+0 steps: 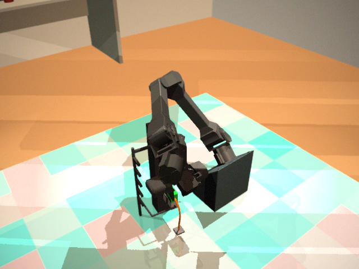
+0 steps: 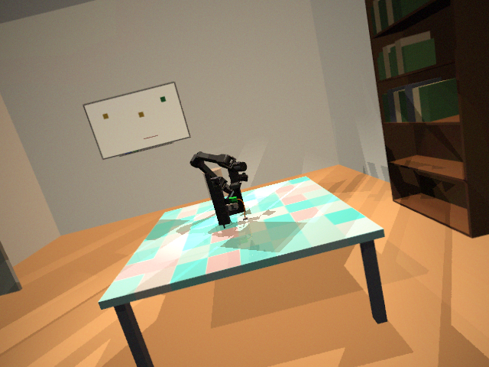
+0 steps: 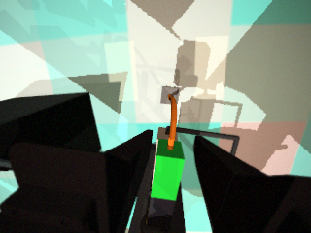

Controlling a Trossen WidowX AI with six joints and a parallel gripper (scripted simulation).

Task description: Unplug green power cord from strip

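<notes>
The green plug is 6 cm to the right of my gripper tip and 1 cm below it. Round my gripper tip: grey anchor block 16 cm below.
</notes>
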